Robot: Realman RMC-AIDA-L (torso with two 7-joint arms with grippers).
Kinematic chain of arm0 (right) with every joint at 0, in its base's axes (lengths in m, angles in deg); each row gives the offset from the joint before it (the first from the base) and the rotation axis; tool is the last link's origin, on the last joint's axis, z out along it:
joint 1: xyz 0 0 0.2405 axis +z
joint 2: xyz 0 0 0 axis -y
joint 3: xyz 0 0 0.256 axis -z
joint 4: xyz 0 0 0 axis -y
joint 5: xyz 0 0 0.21 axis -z
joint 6: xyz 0 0 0 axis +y
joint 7: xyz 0 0 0.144 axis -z
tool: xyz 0 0 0
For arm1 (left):
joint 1: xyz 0 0 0.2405 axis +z
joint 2: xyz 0 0 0 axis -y
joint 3: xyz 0 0 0.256 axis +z
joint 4: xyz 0 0 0 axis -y
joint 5: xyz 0 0 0.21 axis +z
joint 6: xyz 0 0 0 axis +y
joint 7: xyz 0 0 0.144 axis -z
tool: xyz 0 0 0
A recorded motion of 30 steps. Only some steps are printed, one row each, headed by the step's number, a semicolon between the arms.
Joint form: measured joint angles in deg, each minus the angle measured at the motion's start. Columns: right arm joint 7, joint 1, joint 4, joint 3, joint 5, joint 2, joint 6; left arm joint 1, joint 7, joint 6, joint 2, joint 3, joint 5, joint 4.
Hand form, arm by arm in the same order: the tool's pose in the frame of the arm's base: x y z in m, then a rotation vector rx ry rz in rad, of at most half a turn. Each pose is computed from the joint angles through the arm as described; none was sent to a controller.
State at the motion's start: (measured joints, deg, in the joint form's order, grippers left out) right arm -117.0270 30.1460 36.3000 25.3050 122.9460 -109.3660 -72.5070; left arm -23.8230 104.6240 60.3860 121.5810 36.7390 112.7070 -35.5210
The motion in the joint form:
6: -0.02 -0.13 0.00 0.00 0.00 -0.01 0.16; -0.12 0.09 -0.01 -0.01 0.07 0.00 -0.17
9: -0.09 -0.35 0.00 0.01 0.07 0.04 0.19; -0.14 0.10 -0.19 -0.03 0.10 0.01 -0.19
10: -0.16 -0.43 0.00 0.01 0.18 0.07 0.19; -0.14 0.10 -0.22 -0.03 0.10 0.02 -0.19
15: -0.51 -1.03 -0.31 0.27 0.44 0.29 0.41; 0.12 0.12 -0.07 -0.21 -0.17 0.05 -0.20
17: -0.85 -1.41 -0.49 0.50 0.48 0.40 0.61; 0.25 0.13 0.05 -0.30 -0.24 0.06 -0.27
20: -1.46 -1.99 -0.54 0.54 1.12 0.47 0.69; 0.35 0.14 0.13 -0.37 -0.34 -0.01 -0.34
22: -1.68 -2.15 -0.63 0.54 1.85 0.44 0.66; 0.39 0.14 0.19 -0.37 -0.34 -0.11 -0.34
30: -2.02 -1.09 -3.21 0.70 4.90 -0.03 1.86; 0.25 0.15 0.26 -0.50 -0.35 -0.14 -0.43
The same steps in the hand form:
6: 0.3501 0.3669 0.1034 -1.9707 1.4613 0.6271; -0.3460 0.3366 -0.0017 -1.9995 -1.4201 -0.6102
9: 0.3518 0.3656 0.1038 -1.9665 1.4655 0.6236; -0.3462 0.3370 -0.0013 -1.9974 -1.4188 -0.6078
10: 0.3525 0.3650 0.1039 -1.9650 1.4680 0.6208; -0.3463 0.3370 -0.0013 -1.9970 -1.4188 -0.6073
15: 0.3577 0.3610 0.1038 -1.9534 1.4864 0.6068; -0.3487 0.3356 0.0006 -1.9899 -1.4221 -0.6069
17: 0.3607 0.3587 0.1036 -1.9442 1.4994 0.6004; -0.3496 0.3350 0.0017 -1.9882 -1.4222 -0.6064
20: 0.3657 0.3543 0.1033 -1.9313 1.5213 0.5849; -0.3503 0.3347 0.0028 -1.9849 -1.4222 -0.6080
22: 0.3678 0.3521 0.1017 -1.9314 1.5326 0.5701; -0.3503 0.3345 0.0029 -1.9842 -1.4230 -0.6103
30: 0.3696 0.3512 0.0844 -1.9506 1.5818 0.5171; -0.3497 0.3358 0.0043 -1.9861 -1.4175 -0.6110

